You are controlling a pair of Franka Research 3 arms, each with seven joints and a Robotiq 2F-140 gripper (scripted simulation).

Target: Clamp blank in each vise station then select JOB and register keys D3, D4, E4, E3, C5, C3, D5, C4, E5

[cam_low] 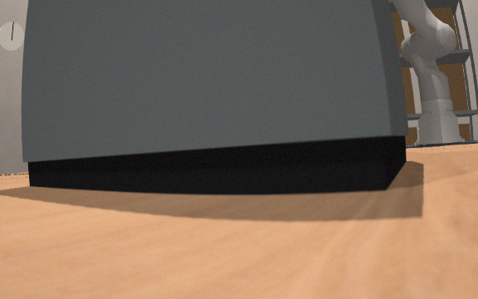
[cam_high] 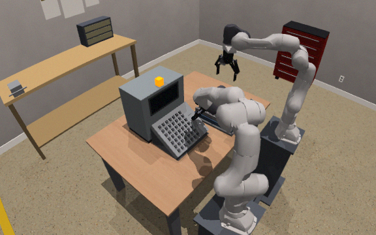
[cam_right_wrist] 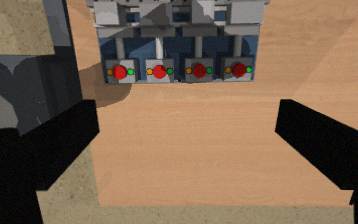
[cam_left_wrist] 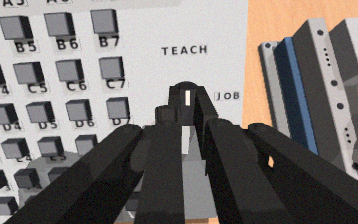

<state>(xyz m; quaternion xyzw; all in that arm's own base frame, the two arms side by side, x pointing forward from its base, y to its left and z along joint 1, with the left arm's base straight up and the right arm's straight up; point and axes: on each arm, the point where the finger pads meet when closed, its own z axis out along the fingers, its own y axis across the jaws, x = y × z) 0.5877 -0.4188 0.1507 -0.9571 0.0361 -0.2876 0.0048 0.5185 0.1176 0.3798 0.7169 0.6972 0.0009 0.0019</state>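
Now: left hand 20 mm short of the selector knob and 20 mm above it. Round my left hand: d7 key 60 mm to the left, 30 mm below, 20 mm ahead; then e7 key 60 mm to the left, 50 mm below, 10 mm behind; then d6 key 90 mm to the left, 30 mm below, 20 mm ahead.
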